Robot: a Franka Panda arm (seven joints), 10 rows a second.
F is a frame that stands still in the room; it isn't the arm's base.
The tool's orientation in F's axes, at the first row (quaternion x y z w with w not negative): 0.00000 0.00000 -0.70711 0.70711
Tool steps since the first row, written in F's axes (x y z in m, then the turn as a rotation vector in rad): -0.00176 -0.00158 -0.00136 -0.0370 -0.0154 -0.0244; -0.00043 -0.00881 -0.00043 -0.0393 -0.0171 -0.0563; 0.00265 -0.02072 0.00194 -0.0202 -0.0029 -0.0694; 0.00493 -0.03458 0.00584 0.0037 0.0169 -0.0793; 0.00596 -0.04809 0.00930 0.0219 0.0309 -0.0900; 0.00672 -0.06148 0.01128 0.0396 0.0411 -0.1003
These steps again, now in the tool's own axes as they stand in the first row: 0.00158 -0.00176 -0.00136 0.0154 -0.0370 -0.0244; 0.00881 -0.00043 -0.00043 0.0171 -0.0393 -0.0563; 0.02072 0.00265 0.00194 0.0029 -0.0202 -0.0694; 0.03458 0.00493 0.00584 -0.0169 0.0037 -0.0793; 0.04809 0.00596 0.00930 -0.0309 0.0219 -0.0900; 0.06148 0.00672 0.01128 -0.0411 0.0396 -0.1003
